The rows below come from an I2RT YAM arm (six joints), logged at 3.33 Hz.
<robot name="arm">
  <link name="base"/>
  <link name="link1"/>
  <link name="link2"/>
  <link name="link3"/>
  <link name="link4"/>
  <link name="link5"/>
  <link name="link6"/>
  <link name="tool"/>
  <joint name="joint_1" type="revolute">
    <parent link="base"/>
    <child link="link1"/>
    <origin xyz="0 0 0.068"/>
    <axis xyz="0 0 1"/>
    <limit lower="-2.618" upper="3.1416"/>
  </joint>
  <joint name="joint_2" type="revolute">
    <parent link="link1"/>
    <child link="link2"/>
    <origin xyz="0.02 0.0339 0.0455"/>
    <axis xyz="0 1 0"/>
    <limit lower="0" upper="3.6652"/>
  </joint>
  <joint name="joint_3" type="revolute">
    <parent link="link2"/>
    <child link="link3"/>
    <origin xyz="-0.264 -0.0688 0"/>
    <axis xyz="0 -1 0"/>
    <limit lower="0" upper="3.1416"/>
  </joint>
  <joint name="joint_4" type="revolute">
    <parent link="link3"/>
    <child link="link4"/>
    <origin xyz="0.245 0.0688 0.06"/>
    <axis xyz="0 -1 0"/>
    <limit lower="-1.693" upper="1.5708"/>
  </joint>
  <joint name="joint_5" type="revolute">
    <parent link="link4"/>
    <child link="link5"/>
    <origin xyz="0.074 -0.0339 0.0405"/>
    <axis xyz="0 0 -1"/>
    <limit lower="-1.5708" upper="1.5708"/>
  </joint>
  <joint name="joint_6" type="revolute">
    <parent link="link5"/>
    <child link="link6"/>
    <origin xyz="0.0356 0 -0.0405"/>
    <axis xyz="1 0 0"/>
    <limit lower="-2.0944" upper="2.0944"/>
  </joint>
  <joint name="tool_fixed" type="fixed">
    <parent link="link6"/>
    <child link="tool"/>
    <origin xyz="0 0 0" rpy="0 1.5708 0"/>
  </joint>
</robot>
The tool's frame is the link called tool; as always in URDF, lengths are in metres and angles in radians.
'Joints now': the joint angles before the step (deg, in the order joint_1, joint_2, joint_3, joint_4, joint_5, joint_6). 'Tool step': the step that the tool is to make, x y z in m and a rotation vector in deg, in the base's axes. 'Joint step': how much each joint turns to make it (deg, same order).
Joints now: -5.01 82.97 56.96 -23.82 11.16 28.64
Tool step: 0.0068 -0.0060 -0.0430 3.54 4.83 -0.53
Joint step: -1.31 5.89 -3.25 3.77 -2.89 1.25
